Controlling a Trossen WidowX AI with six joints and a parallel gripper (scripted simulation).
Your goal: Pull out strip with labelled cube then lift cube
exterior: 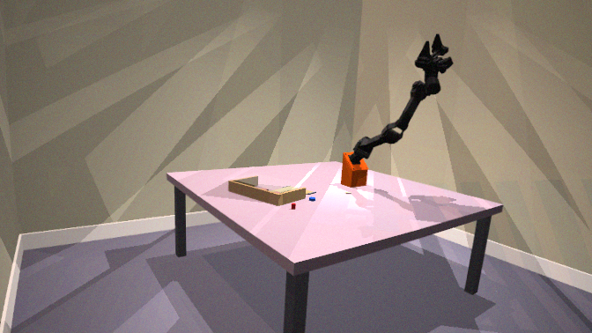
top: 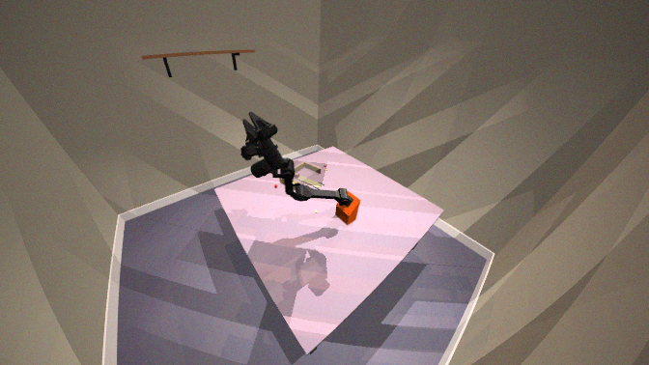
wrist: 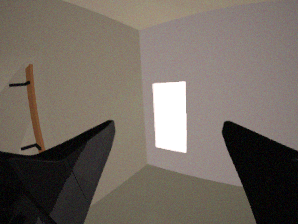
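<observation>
Now: the yellow cross-hatched strip 31 cm ahead of my gripper tip, 44 cm to the right of it and 74 cm below it. The rest, counted from my gripper tip: red cube 47 cm ahead, 25 cm to the right, 73 cm below; then blue cube 32 cm ahead, 33 cm to the right, 74 cm below.
</observation>
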